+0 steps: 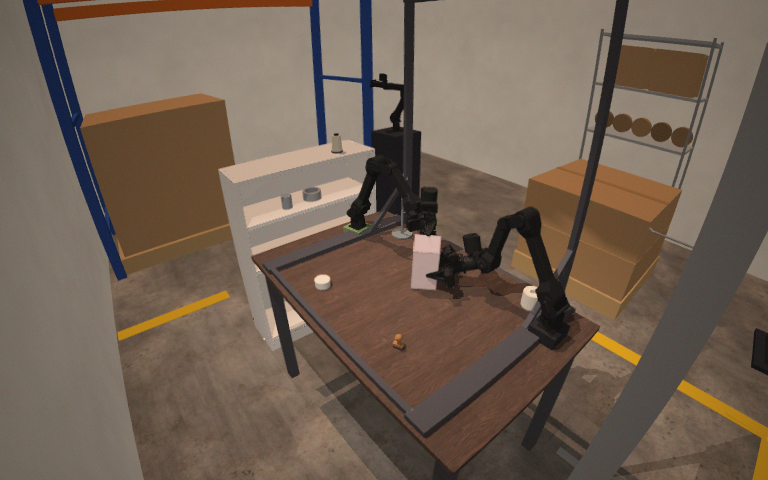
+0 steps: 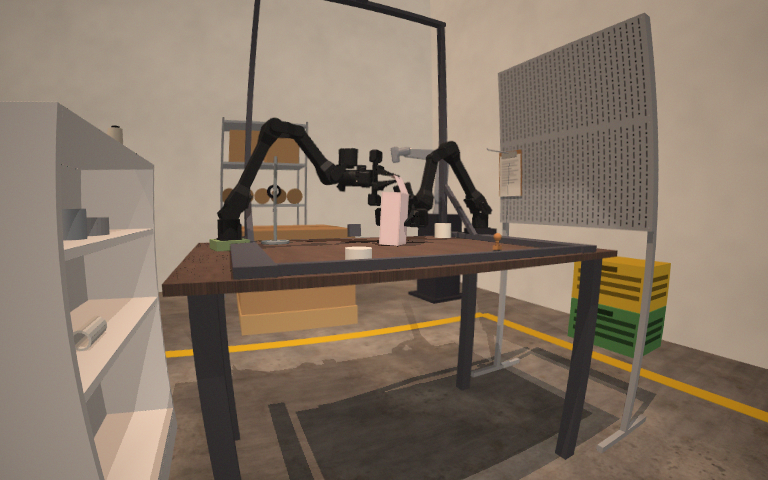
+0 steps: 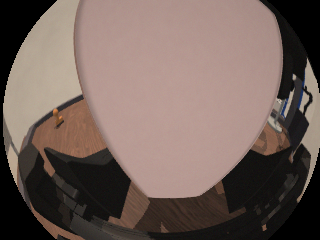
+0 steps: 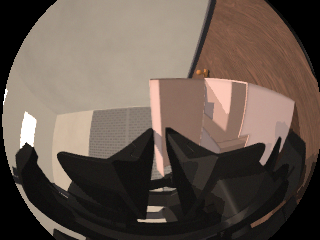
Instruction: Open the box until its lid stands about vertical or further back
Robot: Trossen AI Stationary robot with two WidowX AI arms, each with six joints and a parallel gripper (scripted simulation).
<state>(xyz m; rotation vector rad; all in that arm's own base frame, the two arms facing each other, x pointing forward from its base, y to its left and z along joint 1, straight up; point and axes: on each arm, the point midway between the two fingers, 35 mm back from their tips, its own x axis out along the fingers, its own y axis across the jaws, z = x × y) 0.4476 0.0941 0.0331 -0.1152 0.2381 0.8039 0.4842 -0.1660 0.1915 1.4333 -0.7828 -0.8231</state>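
Now: the pale pink carton 60 mm above my left hand, 30 mm ahead of it and 20 mm to the right of it.
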